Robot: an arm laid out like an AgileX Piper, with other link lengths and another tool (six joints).
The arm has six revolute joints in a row. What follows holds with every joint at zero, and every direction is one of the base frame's.
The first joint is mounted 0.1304 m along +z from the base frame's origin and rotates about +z.
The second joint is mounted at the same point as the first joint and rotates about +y.
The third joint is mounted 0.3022 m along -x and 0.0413 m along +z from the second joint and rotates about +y.
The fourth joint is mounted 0.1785 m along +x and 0.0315 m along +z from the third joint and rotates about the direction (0.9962, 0, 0.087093).
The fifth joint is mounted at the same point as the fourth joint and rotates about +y.
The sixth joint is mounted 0.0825 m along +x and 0.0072 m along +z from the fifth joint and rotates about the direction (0.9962, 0, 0.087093).
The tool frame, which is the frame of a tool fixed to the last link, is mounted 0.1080 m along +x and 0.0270 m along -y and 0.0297 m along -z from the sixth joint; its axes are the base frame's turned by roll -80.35, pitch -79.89 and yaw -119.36 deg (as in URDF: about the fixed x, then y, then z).
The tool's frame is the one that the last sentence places.
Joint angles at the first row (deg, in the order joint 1, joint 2, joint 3, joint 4, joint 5, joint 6):
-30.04 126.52 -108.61 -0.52 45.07 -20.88
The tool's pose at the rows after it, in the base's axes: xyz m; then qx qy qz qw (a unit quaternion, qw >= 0):
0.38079 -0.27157 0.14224 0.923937 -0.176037 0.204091 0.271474
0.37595 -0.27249 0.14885 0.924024 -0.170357 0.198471 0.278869
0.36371 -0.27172 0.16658 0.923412 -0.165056 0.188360 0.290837
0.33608 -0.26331 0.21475 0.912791 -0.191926 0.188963 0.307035
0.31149 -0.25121 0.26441 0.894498 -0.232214 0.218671 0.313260
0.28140 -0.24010 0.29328 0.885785 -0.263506 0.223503 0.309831
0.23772 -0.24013 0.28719 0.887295 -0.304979 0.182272 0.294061
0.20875 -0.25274 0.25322 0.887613 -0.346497 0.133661 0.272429
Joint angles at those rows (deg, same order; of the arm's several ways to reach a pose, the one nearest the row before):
-30.04 127.48 -108.68 -1.87 46.71 -21.54
-30.04 126.64 -108.81 -3.01 48.08 -21.60
-30.04 124.11 -108.73 -4.90 51.21 -21.35
-30.04 116.90 -108.42 -7.42 56.93 -17.83
-30.30 109.24 -108.48 -7.81 60.41 -14.29
-31.47 103.33 -107.70 -7.34 64.50 -12.41
-36.39 99.26 -101.70 -5.55 66.72 -12.02
-42.43 99.76 -93.84 -3.47 63.53 -12.33

